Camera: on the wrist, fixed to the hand. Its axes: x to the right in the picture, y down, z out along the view.
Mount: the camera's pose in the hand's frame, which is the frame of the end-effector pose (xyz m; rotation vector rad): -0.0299 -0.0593 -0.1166 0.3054 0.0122 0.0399
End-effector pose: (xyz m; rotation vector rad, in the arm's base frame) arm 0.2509 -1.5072 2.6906 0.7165 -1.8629 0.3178
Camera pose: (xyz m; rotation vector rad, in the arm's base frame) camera 0.3822 -1.4824 2.7034 0.8808 -1.8384 0.6406
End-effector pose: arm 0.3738 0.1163 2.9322 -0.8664 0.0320 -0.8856
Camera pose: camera 0.2727 0.0419 2.8847 -0.5733 -0.0737 -0.8325
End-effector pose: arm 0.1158 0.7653 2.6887 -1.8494 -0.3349 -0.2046
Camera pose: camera 0.0714 0.6665 2.7679 -1.5513 -0.3026 -0.1292
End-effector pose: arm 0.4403 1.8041 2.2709 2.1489 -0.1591 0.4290
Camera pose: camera 0.4000 1.9320 2.2757 2.4451 -0.1366 0.5166
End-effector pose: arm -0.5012 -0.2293 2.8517 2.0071 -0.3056 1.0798
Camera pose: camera -0.5551 -0.1082 2.8307 2.2696 -0.1828 1.2228
